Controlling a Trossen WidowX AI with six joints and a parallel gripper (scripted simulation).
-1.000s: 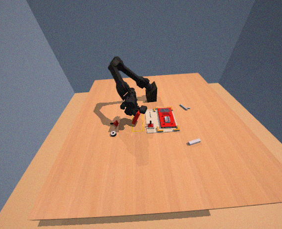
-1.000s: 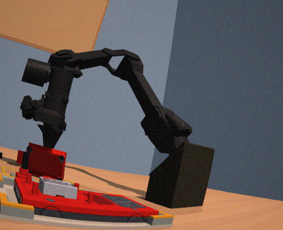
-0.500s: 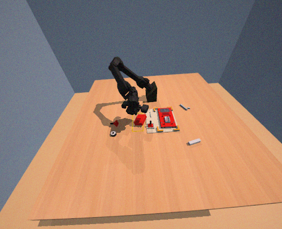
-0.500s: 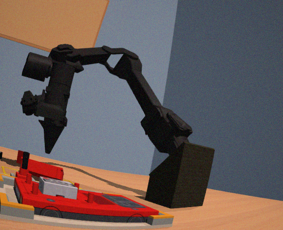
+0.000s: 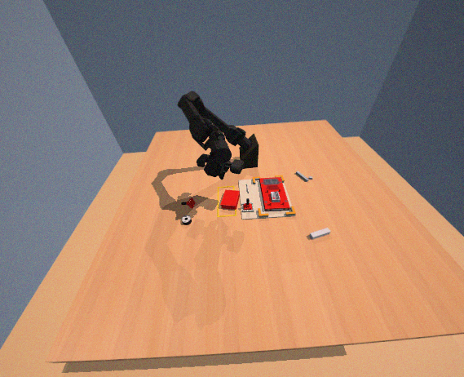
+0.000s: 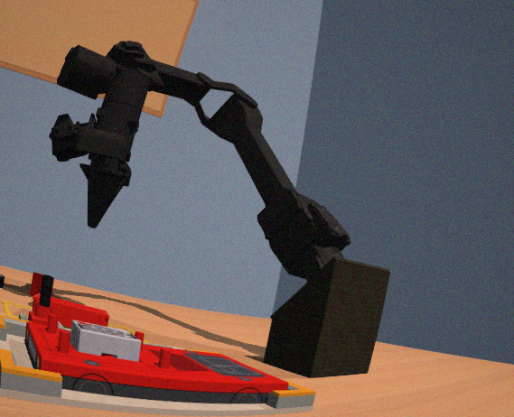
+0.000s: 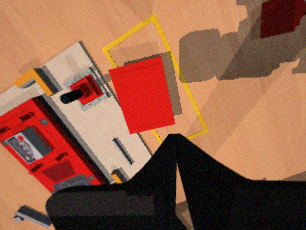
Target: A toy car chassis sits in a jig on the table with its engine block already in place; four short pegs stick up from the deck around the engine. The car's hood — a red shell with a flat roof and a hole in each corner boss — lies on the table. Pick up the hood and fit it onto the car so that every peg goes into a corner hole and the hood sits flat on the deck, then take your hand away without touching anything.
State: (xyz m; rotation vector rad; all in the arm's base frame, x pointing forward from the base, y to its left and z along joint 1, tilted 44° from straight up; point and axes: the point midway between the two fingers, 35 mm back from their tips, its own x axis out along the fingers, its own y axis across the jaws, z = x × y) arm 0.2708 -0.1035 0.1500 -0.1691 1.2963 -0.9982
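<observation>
My gripper tip is 2 cm short of the red hood, 3 cm to the right of it and 11 cm above it. The rest, counted from my gripper tip: black wheel (9 cm ahead, 18 cm to the right, 12 cm below); then white jig plate (4 cm ahead, 20 cm to the left, 11 cm below); then grey engine block (7 cm ahead, 23 cm to the left, 10 cm below).
</observation>
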